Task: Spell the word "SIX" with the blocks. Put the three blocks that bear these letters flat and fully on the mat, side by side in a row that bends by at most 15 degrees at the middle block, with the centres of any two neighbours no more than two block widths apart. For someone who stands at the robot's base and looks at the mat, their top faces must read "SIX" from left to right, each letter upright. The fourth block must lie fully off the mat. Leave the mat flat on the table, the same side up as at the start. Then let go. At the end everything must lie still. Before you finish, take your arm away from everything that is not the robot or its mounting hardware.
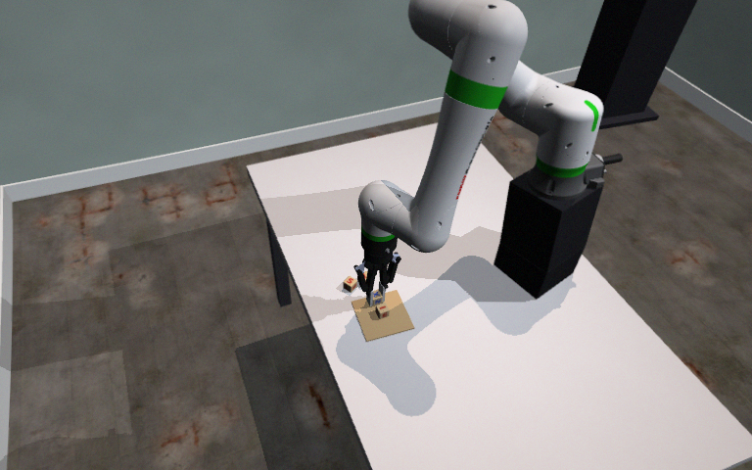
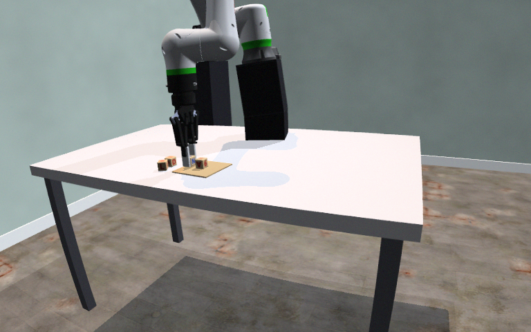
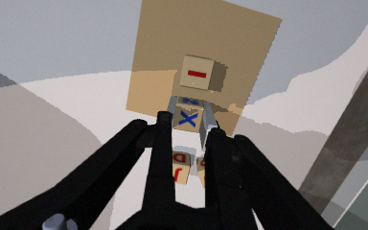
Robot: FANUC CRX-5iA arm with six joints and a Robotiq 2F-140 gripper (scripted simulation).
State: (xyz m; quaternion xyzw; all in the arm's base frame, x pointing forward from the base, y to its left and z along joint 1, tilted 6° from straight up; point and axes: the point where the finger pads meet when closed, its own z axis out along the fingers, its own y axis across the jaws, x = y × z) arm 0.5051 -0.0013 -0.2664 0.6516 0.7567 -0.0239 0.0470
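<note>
Right now my hand is 10 mm past the block, 50 mm to the right of it and 20 mm above it. The rest, counted from my hand: tan mat: 10 mm behind, 50 mm to the left, 40 mm below.
</note>
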